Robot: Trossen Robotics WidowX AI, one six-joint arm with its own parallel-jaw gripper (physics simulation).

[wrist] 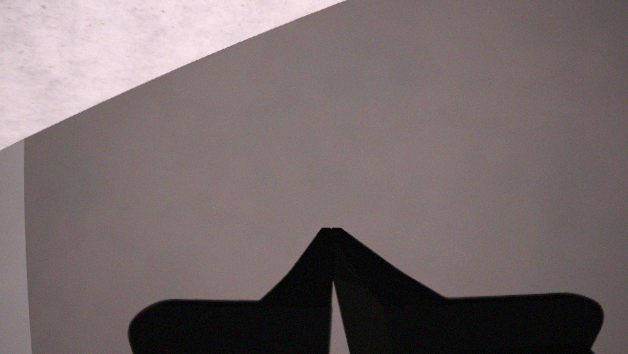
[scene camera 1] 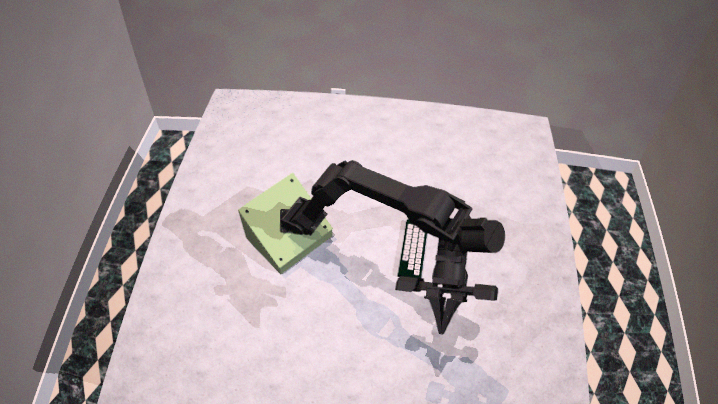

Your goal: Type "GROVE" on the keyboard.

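Where they show: gripper, fingertip midpoint: (wrist: 330,237) (scene camera 1: 441,334); arm's base, link origin: (scene camera 1: 291,221).
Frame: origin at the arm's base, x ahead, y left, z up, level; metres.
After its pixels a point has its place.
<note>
The keyboard (scene camera 1: 412,246) @[x 0.324, y -0.093, z -0.064 m], a dark green board with rows of small white keys, lies on the table in scene camera 1, right of the middle. The arm hides its upper right part, so some keys are covered. The keyboard does not show in the wrist view. My gripper (scene camera 1: 441,331) @[x 0.252, y -0.501, z 0.268 m] (wrist: 330,237) @[x 0.252, y -0.501, z 0.268 m] is shut, its two black fingertips meeting with nothing between them. In scene camera 1 the fingertips appear below and to the right of the keyboard, raised above the table and apart from the keys. Lettering on the keys is too small to read.
A light green block (scene camera 1: 266,206) @[x -0.063, y 0.033, z 0.037 m] with a dark fastener near each corner carries the arm's base, left of the keyboard. The pale table (scene camera 1: 351,120) @[x 0.242, y 0.460, z -0.081 m] (wrist: 75,50) @[x -0.060, y -0.549, z -0.082 m] extends around both. The arm (scene camera 1: 381,190) @[x 0.178, y -0.262, z 0.412 m] arches between the base and the keyboard area. Patterned floor (scene camera 1: 622,281) shows beyond the table's sides.
</note>
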